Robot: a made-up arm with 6 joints.
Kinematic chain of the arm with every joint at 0, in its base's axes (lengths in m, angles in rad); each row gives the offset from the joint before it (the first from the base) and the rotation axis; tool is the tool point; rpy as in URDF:
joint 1: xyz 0 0 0.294 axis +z
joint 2: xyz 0 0 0 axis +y
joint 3: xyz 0.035 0 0.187 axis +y
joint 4: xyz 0.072 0 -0.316 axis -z
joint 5: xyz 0 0 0 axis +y
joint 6: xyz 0.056 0 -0.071 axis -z
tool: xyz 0 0 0 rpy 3.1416 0 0
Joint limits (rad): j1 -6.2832..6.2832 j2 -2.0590..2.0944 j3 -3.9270..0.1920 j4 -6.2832..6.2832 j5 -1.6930..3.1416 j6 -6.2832..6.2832
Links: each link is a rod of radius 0.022 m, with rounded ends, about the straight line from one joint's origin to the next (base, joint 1, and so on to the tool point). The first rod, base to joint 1, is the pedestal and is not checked.
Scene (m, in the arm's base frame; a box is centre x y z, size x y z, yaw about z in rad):
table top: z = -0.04
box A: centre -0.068 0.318 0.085 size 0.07 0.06 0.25 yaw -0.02
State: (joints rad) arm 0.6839 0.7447 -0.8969 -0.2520 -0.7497 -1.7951
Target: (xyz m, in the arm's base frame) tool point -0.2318 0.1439 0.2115
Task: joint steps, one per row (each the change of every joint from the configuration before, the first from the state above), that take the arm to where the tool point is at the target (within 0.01 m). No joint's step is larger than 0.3 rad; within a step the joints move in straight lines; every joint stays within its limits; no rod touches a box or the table.
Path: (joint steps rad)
1: 0.1588 0.0554 0.1672 0.1120 -0.2358 -0.0282
2: 0.1587 0.0555 0.1671 0.1121 -0.2359 -0.0283
3: 0.1588 0.0554 0.1672 0.1120 -0.2358 -0.0282
4: 0.1588 0.0555 0.1671 0.1120 -0.2358 -0.0282
5: 0.2580 -0.1948 -0.0458 -0.2495 0.1440 0.0282
6: 0.2581 -0.1947 -0.0459 -0.2494 0.1441 0.0282
7: 0.2580 -0.1948 -0.0458 -0.2495 0.1440 0.0283
8: 0.2580 -0.1948 -0.0459 -0.2494 0.1441 0.0282

